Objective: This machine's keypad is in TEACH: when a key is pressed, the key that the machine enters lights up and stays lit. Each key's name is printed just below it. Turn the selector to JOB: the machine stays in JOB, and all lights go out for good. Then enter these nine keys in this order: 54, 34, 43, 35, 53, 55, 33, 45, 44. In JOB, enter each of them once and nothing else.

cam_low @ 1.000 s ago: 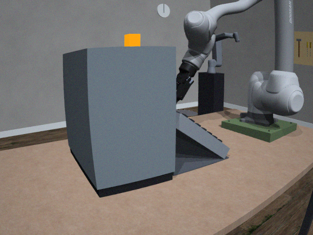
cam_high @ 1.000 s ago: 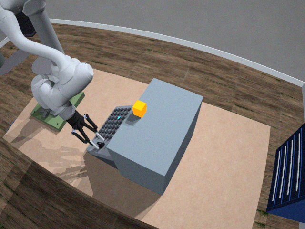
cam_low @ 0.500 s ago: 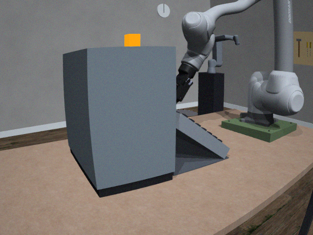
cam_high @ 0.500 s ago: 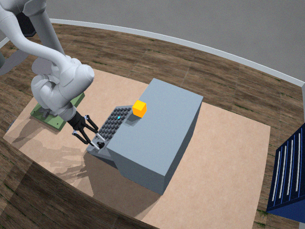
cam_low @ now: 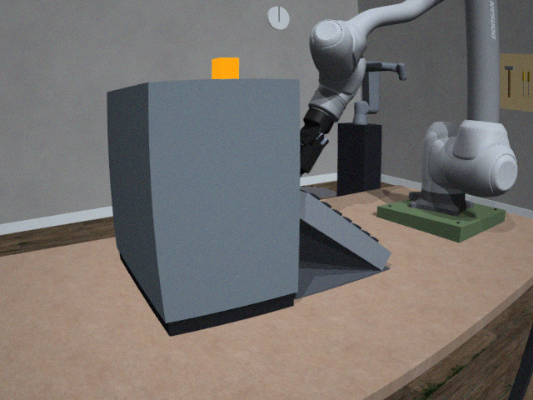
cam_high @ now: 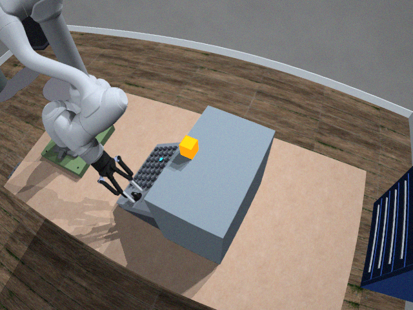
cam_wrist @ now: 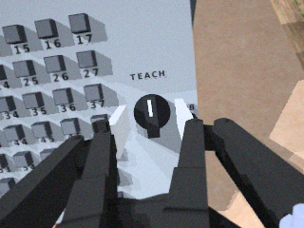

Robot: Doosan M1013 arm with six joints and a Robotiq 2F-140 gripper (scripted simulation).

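My hand is 2 cm short of the black selector knob and 2 cm above it. From my hand the other things lie so: key 6 cm ahead, 18 cm to the left, 3 cm below.
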